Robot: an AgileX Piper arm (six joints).
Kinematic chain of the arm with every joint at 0, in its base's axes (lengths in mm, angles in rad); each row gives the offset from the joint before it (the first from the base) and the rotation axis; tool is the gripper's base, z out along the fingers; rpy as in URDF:
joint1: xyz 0 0 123 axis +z
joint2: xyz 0 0 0 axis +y
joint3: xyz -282.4 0 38.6 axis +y
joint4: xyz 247.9 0 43.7 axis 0.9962 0 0.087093
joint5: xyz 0 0 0 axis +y
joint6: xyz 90.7 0 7.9 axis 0.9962 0 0.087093
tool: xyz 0 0 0 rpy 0 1.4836 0
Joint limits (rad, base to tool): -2.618..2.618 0..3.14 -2.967..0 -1.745..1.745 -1.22..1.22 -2.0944..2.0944
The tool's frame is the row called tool.
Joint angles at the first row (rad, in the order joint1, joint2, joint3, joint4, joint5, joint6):
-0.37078 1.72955 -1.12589 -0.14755 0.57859 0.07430
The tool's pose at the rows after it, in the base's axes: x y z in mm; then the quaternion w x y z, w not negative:
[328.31, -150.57, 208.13, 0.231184, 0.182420, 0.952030, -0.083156]
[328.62, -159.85, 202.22, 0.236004, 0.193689, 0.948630, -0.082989]
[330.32, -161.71, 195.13, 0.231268, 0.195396, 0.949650, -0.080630]
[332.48, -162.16, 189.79, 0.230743, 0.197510, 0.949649, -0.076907]
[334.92, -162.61, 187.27, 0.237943, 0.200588, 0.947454, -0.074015]
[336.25, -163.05, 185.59, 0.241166, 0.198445, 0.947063, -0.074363]
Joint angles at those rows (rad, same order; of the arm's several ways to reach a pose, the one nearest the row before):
-0.41576 1.75447 -1.14793 -0.10643 0.56052 0.03888
-0.44083 1.77493 -1.14895 -0.09453 0.53031 0.03131
-0.44419 1.79542 -1.14896 -0.08998 0.52026 0.02854
-0.44420 1.81133 -1.14895 -0.08024 0.50702 0.02637
-0.44421 1.82066 -1.14897 -0.06840 0.48450 0.02542
-0.44419 1.82665 -1.14896 -0.06606 0.47173 0.01996

